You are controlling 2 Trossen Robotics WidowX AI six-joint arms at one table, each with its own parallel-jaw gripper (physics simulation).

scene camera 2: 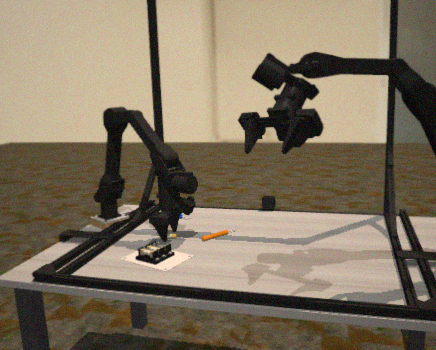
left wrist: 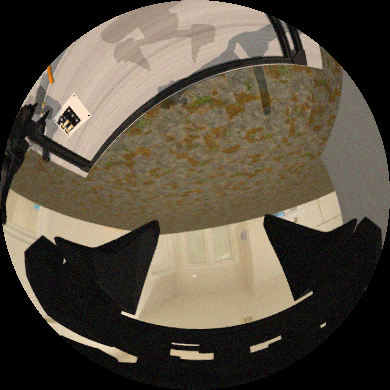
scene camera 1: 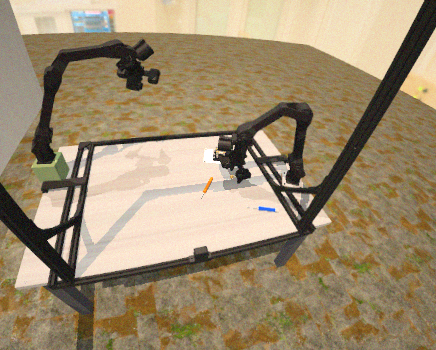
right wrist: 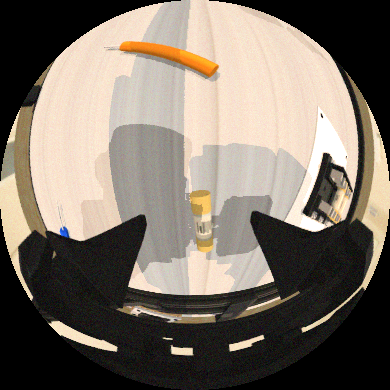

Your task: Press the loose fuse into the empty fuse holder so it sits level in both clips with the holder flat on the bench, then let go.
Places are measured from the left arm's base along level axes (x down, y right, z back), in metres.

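Pixels of known places: left gripper, fingertip midpoint: (scene camera 2: 264, 152) (left wrist: 213, 223) (scene camera 1: 144, 80); right gripper, fingertip midpoint: (scene camera 2: 169, 236) (scene camera 1: 234, 176) (right wrist: 198, 218); left arm's base, origin of the base link: (scene camera 1: 46, 159); right arm's base, origin of the base link: (scene camera 2: 109, 216) (scene camera 1: 292, 180) (right wrist: 152, 317).
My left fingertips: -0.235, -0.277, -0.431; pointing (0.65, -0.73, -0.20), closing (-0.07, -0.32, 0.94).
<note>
For each thing: its middle in the pictures, then the offset to it from my left fingertips, as dx, dy, dz. "pt": a spot on its surface instead.
- loose fuse, body centre: (right wrist: 202, 223) (scene camera 2: 168, 235) (scene camera 1: 235, 175) +0.337, +0.340, -0.420
- black fuse holder, body centre: (right wrist: 334, 193) (scene camera 2: 156, 252) (left wrist: 67, 119) (scene camera 1: 219, 154) +0.326, +0.178, -0.374
- white plate, surface spot: (right wrist: 325, 135) (scene camera 1: 208, 160) pt +0.342, +0.204, -0.311
- orange-handled tool, body centre: (right wrist: 144, 47) (scene camera 2: 220, 233) (scene camera 1: 206, 187) +0.337, +0.406, -0.267
- blue-handled tool, body centre: (right wrist: 65, 236) (scene camera 1: 262, 208) +0.337, +0.552, -0.492
The loose fuse (scene camera 1: 231, 177) (scene camera 2: 174, 235) (right wrist: 203, 225), pale with yellow end caps, lies on the bench. My right gripper (scene camera 1: 231, 171) (scene camera 2: 170, 235) (right wrist: 198, 218) is open, pointing down low over it; in the right wrist view the fuse shows between the two fingers. The black fuse holder (scene camera 2: 155, 253) (left wrist: 69, 120) (right wrist: 326, 192) sits on a white plate (scene camera 1: 208, 156) (scene camera 2: 181, 261) (right wrist: 325, 135). It carries fuses on one side and has an empty black bay beside them. My left gripper (scene camera 1: 144, 85) (scene camera 2: 267, 152) (left wrist: 213, 223) is open and empty, high above the bench.
An orange-handled tool (scene camera 1: 208, 185) (scene camera 2: 215, 235) (left wrist: 50, 74) (right wrist: 170, 53) lies near the fuse. A blue-handled tool (scene camera 1: 267, 209) (right wrist: 64, 232) lies farther off. Dark frame rails border the bench. A green block (scene camera 1: 51, 170) is at the left arm's base.
</note>
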